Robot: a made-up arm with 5 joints.
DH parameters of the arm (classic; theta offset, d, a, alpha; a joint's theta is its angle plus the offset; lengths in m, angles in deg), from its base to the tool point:
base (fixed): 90 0.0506 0 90
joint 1: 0 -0.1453 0.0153 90
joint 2: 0 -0.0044 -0.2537 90
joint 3: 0 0.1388 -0.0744 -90
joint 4: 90 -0.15 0.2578 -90
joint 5: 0 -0.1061 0.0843 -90
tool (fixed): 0 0.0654 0 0
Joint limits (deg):
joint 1: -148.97..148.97
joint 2: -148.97..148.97
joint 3: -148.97..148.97
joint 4: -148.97..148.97
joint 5: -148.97..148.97
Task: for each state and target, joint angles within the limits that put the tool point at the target. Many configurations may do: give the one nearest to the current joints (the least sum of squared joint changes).
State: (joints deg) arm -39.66 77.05 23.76 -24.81 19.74
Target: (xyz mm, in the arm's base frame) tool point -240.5 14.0 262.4
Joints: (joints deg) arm -38.47 102.28 24.60 -12.94 13.82
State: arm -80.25 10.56 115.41 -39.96 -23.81
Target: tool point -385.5 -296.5 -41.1
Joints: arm -70.65 21.58 97.48 -85.05 -21.46
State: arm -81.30 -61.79 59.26 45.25 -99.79
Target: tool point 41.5 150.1 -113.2
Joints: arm -88.68 -82.46 102.62 33.94 -100.36
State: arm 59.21 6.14 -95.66 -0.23 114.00
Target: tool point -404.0 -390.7 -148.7
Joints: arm 38.42 26.00 -100.65 -35.62 84.44
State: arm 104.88 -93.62 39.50 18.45 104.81
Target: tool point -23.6 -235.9 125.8
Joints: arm 102.85 -105.40 39.65 23.37 94.34
